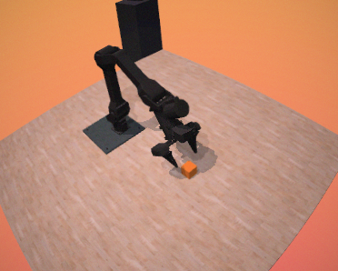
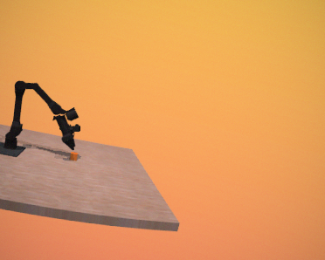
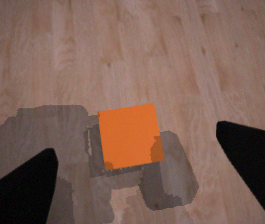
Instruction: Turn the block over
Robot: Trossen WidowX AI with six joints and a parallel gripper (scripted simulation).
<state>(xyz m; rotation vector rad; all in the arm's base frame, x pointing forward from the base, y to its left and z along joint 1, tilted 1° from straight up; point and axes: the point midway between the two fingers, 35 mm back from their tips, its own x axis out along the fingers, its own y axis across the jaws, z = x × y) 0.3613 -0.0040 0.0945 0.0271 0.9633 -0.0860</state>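
My gripper tip is 5 cm above the block.
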